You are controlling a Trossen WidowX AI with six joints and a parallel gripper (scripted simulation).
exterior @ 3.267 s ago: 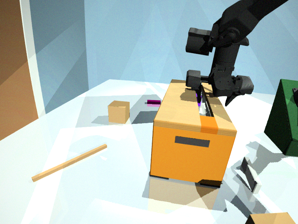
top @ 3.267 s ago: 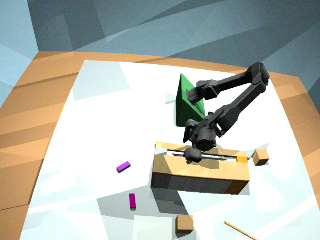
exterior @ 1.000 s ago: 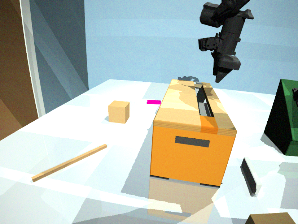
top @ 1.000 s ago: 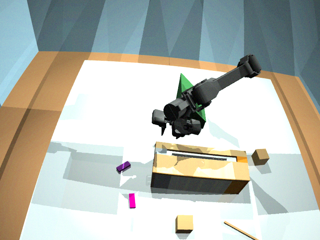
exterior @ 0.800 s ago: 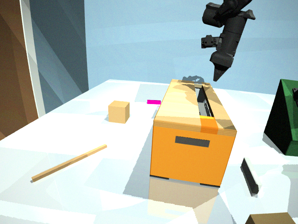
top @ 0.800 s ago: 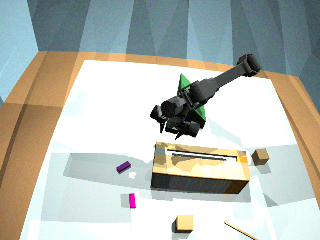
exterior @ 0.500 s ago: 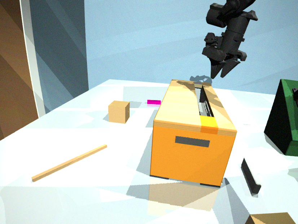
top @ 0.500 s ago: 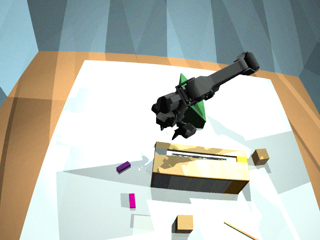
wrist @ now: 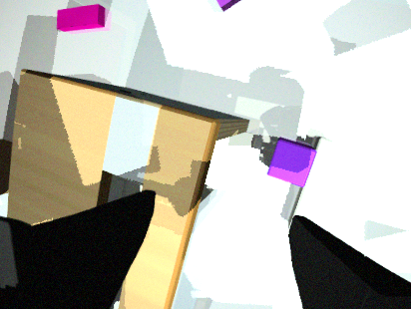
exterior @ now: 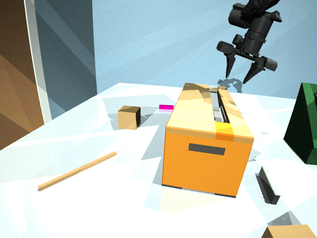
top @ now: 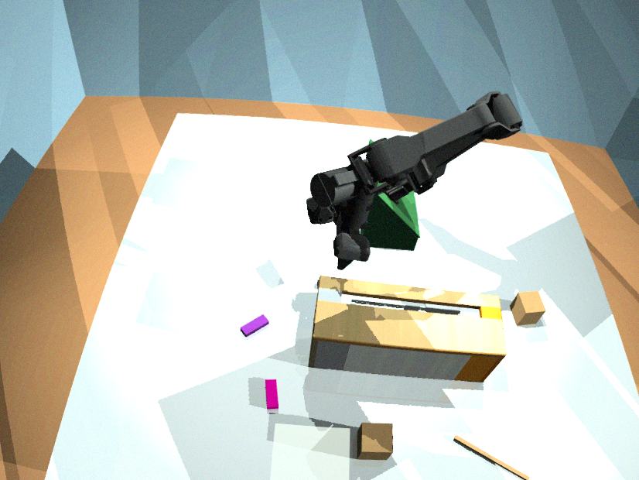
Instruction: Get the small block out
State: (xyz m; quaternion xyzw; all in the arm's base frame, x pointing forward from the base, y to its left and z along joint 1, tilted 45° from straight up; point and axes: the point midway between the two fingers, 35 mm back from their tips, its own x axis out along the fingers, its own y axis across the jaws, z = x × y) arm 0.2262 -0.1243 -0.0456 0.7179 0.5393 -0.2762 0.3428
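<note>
Now: the purple block 140 mm below my gripper tip, 30 mm behind it and 10 mm to the right of it. Round my gripper tip: wooden box (150 mm to the left, 100 mm below, 70 mm ahead); wooden stick (370 mm ahead, 320 mm to the left, 160 mm below).
</note>
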